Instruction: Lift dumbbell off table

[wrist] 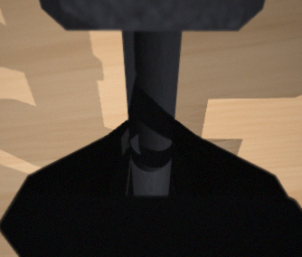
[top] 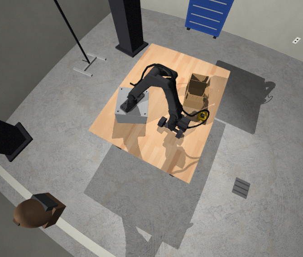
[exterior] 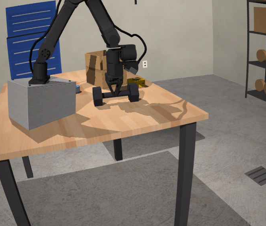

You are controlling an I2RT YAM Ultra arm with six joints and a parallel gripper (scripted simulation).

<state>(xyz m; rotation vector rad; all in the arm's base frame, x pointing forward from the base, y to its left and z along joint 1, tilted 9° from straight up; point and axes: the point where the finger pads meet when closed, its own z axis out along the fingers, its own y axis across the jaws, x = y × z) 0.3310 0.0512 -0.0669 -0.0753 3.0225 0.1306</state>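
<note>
Now: the black dumbbell right at my hand.
</note>
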